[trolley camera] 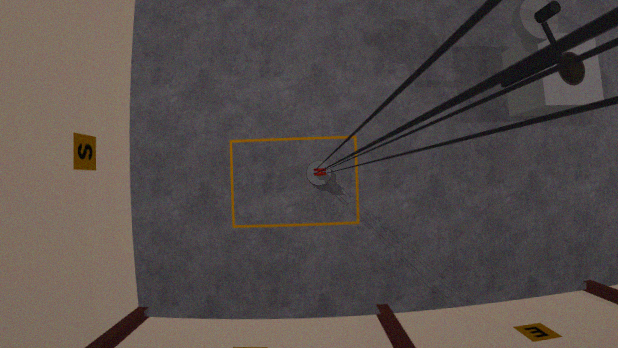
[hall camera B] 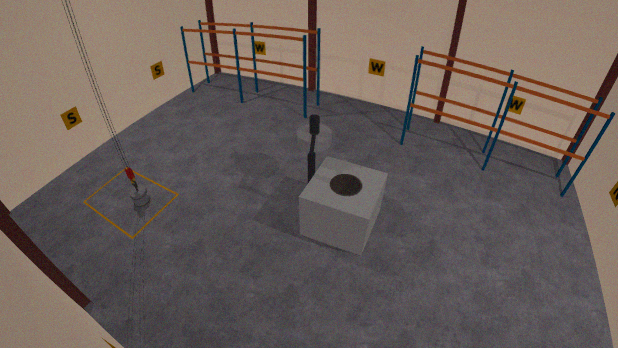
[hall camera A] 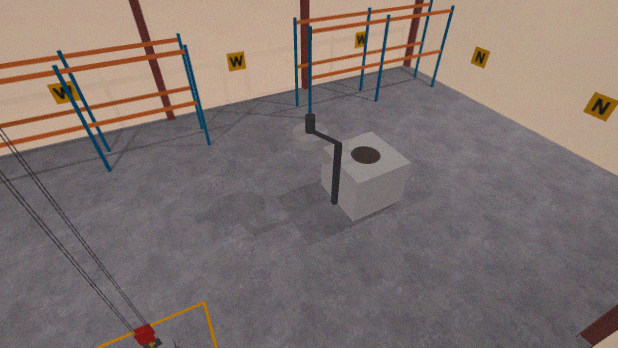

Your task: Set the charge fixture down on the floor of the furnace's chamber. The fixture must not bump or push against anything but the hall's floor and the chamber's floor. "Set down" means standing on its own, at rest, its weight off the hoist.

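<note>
The charge fixture (hall camera B: 140, 197) (trolley camera: 312, 177), a small grey round piece, is upright inside the yellow floor rectangle, at or close above the floor; the gap is too small to tell. My gripper, the hook under the red block (hall camera A: 151, 343) (hall camera B: 134, 185) (trolley camera: 320, 172), is at the fixture's top and appears engaged with it. In hall camera A the fixture is mostly cut off by the lower edge. The furnace (hall camera A: 380, 187) (hall camera B: 332, 220) (trolley camera: 575, 95) is a pale block with a dark round opening (hall camera A: 365, 155) (hall camera B: 346, 185) (trolley camera: 574, 74) in its top. The chamber's floor is hidden.
A pale round lid (hall camera A: 300, 138) (hall camera B: 322, 140) (trolley camera: 530, 20) is beside the furnace, clear of its opening. A dark post (hall camera A: 336, 175) (hall camera B: 311, 165) with an arm reaches over the lid. Tall racks (hall camera A: 82, 119) (hall camera B: 238, 65) stand along the W wall. Yellow lines (hall camera A: 175, 314) (hall camera B: 155, 216) (trolley camera: 295, 139) mark the rectangle.
</note>
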